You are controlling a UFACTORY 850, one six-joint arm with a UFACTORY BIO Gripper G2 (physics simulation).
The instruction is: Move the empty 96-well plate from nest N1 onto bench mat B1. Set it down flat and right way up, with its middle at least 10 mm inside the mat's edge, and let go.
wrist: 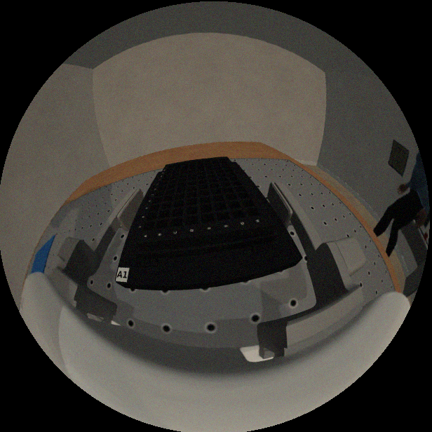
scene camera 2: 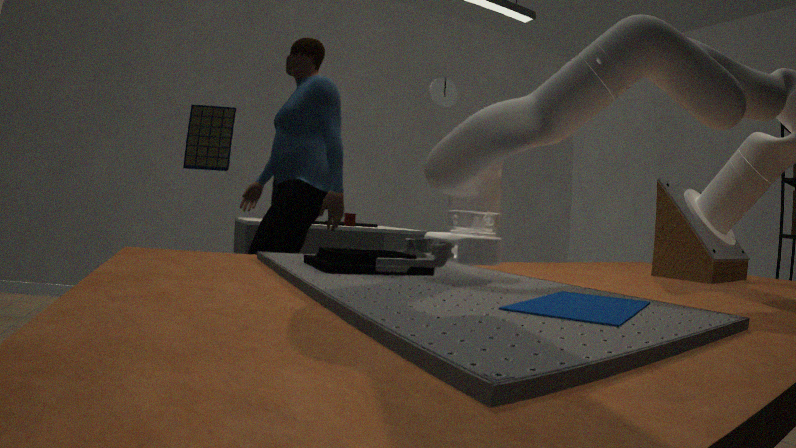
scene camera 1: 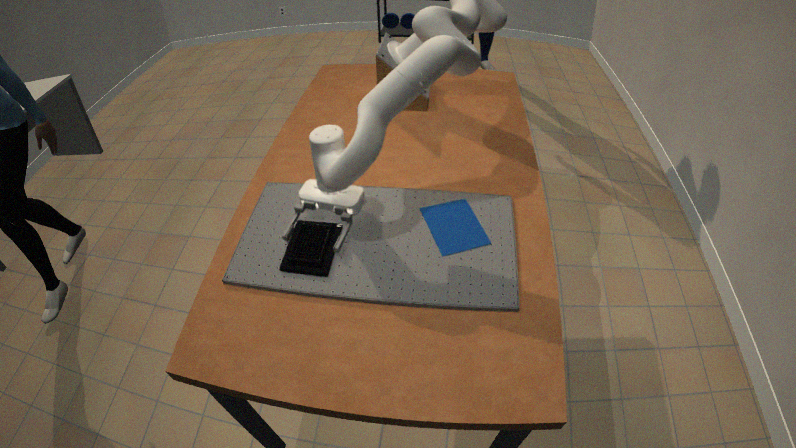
Path:
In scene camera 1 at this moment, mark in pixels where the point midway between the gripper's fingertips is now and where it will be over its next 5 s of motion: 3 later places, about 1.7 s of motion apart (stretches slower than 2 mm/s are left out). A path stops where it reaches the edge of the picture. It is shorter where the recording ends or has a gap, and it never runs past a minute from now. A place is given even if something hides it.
My gripper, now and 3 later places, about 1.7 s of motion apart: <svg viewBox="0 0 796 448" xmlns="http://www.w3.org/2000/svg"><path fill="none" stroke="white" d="M309 244L307 237L368 208L459 199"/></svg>

